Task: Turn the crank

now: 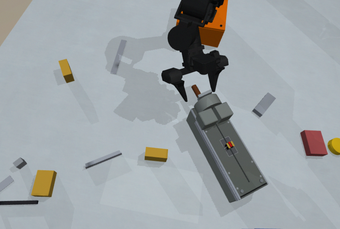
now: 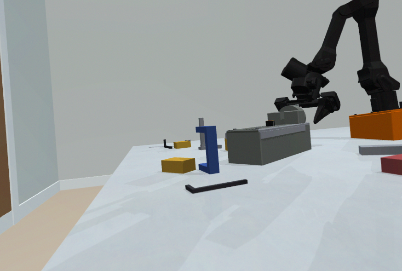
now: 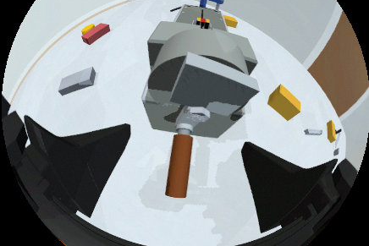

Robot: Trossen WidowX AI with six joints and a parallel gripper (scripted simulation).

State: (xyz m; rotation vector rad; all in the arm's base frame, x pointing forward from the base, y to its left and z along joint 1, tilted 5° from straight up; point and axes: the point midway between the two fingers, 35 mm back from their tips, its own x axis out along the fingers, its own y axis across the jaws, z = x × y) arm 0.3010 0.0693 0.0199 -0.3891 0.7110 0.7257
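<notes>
The brown handle lies 20 mm behind my gripper tip, 10 mm to the right of it and 10 mm below it. Round my gripper tip: red pointer (120 mm to the left, 110 mm ahead, 10 mm above); grey block (210 mm to the left, 100 mm behind, 60 mm below); blue clamp (280 mm ahead, 260 mm to the left, 20 mm below).
</notes>
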